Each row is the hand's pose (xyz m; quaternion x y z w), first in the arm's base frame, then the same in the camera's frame.
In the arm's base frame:
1: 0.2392 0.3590 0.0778 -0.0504 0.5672 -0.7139 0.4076
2: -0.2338 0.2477 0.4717 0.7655 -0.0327 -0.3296 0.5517
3: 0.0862 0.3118 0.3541 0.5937 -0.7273 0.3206 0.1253
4: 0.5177 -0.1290 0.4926 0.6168 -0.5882 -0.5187 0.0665
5: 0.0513 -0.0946 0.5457 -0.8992 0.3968 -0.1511 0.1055
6: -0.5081 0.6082 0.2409 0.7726 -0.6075 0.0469 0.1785
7: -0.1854 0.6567 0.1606 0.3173 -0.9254 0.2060 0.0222
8: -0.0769 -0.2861 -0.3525 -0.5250 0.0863 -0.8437 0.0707
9: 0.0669 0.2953 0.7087 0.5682 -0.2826 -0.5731 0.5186
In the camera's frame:
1: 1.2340 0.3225 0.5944 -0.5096 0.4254 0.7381 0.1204
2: 1.5034 0.5956 0.1003 0.0196 -0.9587 -0.0261 0.2827
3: 1.3818 0.5466 0.4215 -0.5783 -0.4384 0.6648 0.1773
4: 0.9335 0.9529 0.6050 0.0269 0.8315 -0.4656 0.3020
5: 1.1580 0.8689 0.1999 -0.0916 -0.5401 0.7626 0.3440
6: 1.7861 0.1794 0.0271 -0.3513 -0.6996 0.6004 0.1632
7: 1.6684 0.1703 0.3417 0.6545 0.3068 -0.6714 0.1636
8: 0.6311 0.1209 0.0494 -0.3360 0.1133 0.5349 0.7669
9: 1.5417 0.8611 0.3776 0.0451 0.9923 0.0255 0.1128

